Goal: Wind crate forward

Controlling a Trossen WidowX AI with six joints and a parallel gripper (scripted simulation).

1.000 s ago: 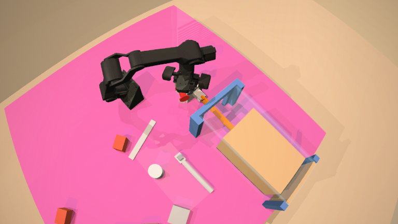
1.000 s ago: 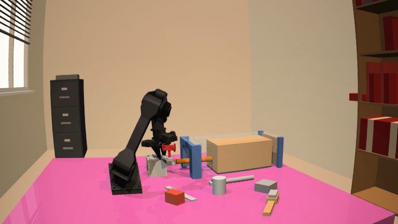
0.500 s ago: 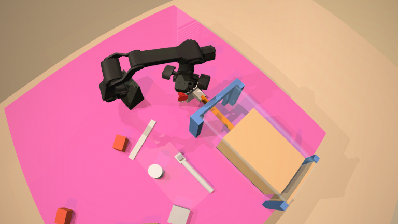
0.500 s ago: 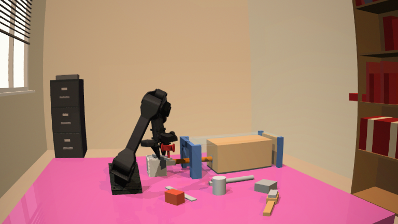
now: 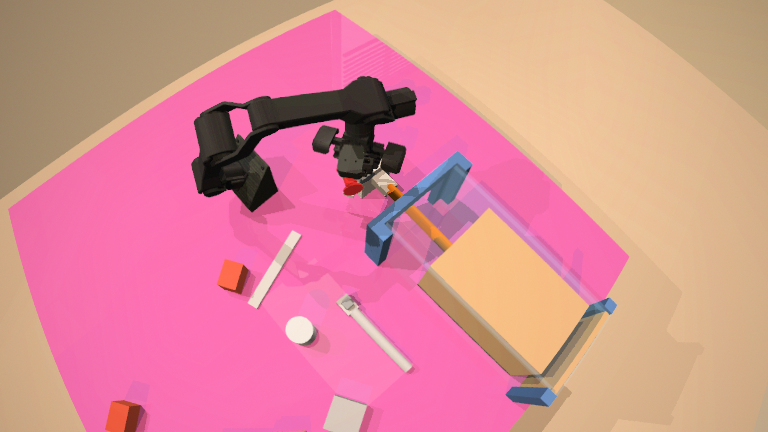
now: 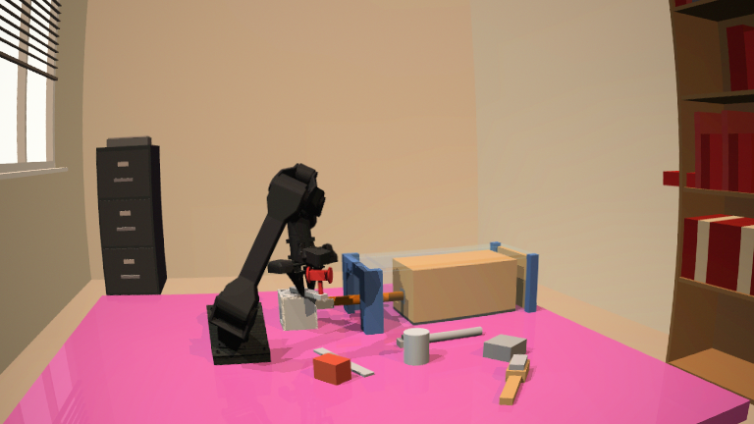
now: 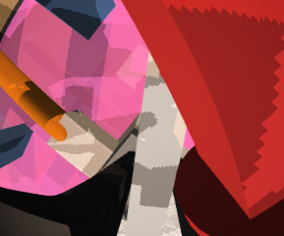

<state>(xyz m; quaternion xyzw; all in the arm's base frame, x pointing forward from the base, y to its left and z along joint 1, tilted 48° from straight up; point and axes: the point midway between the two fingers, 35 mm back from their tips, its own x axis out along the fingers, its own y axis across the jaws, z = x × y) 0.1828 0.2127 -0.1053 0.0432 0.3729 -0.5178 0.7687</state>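
My gripper tip is 2 cm below the winch handle, 1 cm to the left of it and 1 cm short of it. From my gripper tip the other things lie so: blue steel frame: 13 cm ahead, 5 cm to the left, 2 cm above; winch: 6 cm below, 4 cm behind, 3 cm to the left; red knob: 5 cm to the right, 5 cm above, 3 cm ahead.
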